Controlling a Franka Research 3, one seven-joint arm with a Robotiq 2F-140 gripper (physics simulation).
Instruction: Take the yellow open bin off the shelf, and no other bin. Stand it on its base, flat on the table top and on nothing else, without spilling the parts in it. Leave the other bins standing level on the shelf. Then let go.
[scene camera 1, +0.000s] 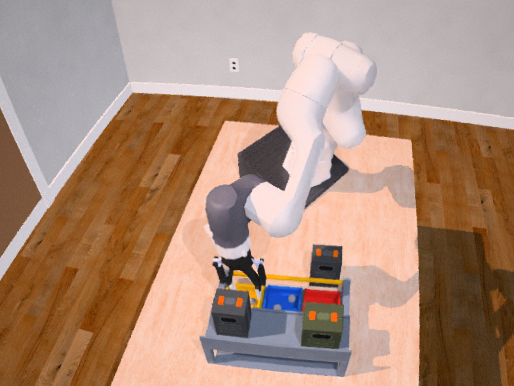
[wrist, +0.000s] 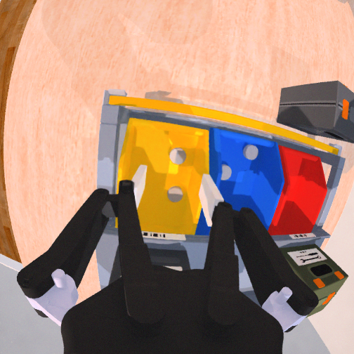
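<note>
The yellow open bin stands in the left bay of the grey shelf, with two round grey parts visible inside. The blue bin is beside it, and the red bin is at the right; both stand on the shelf. My gripper is partly open, over the yellow bin. In the wrist view the left fingertip shows over the bin's interior and the right one overlaps the yellow-blue border. Their exact depth against the walls is unclear. The table top is pale wood.
A yellow rail runs along the shelf's back. A dark toolbox stands at the shelf's front left, an olive toolbox at its front right. Another dark toolbox stands behind the right end.
</note>
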